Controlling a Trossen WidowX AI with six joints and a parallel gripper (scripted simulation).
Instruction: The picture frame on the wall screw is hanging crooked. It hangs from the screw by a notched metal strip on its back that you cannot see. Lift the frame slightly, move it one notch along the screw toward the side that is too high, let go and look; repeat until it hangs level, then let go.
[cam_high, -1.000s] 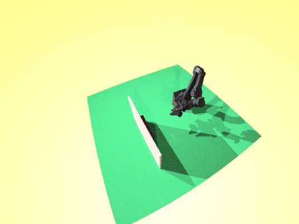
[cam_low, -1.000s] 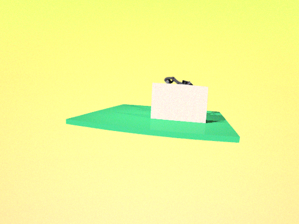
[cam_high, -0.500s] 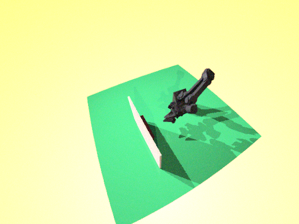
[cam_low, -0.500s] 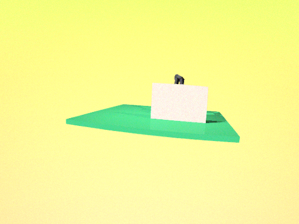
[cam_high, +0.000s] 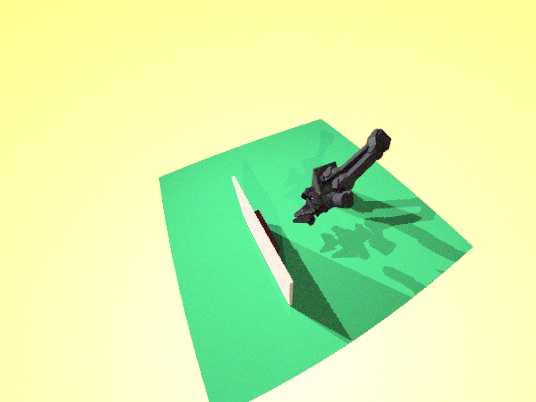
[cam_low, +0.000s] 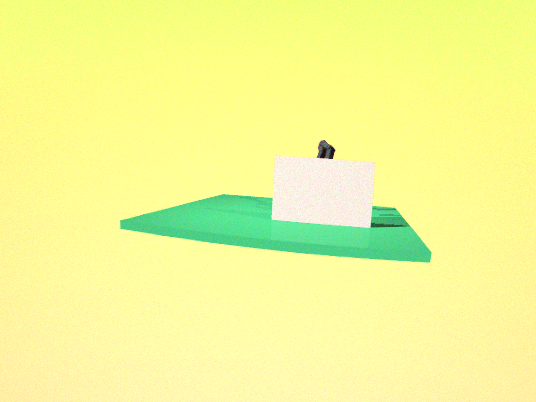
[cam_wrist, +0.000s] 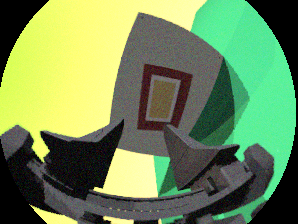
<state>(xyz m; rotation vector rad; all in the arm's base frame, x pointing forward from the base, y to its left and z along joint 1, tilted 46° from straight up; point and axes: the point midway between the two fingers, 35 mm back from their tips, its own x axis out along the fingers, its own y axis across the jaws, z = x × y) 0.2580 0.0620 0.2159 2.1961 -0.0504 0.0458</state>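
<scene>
The picture frame is 12 cm ahead of my gripper tip, 5 cm below it and 1 cm to the right of it. The rest, counted from my gripper tip: wall panel: 13 cm ahead, 6 cm below.
</scene>
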